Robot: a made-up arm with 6 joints.
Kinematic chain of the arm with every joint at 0, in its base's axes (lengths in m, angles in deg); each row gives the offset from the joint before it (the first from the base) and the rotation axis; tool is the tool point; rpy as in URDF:
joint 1: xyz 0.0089 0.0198 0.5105 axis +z
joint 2: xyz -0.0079 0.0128 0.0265 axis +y
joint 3: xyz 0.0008 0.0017 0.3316 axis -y
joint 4: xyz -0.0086 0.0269 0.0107 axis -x
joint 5: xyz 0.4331 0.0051 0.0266 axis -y
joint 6: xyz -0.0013 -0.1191 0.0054 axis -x
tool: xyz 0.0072 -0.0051 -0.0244 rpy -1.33 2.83 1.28
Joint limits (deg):
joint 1: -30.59..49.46
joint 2: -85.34..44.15
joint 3: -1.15..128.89
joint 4: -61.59..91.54
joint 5: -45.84..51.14
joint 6: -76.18..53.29
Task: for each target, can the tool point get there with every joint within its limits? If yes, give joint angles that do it. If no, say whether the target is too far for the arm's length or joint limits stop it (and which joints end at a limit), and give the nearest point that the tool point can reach.
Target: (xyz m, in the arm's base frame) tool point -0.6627 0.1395 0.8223
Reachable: yes | joints -15.90 -45.49 116.72 27.27 -1.32 31.74
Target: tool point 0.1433 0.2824 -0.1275
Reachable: no: joint limits stop it (at a limit: joint 1, joint 2, joint 3, joint 4) | nearest point 0.3339 0.3452 0.3981 | short by 0.563 m
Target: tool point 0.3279 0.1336 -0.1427
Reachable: no: joint limits stop it (at a limit: joint 2, joint 3, joint 4) | nearest point 0.4433 0.1748 0.3975 | short by 0.554 m
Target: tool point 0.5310 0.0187 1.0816
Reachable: yes | joints -1.91 24.67 39.40 70.30 42.49 18.66
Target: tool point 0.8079 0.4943 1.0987
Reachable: no: too far | nearest point 0.5643 0.3496 0.9683 | short by 0.312 m
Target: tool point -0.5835 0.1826 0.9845
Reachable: yes | joints -22.61 -38.95 113.28 -2.52 19.77 -1.34
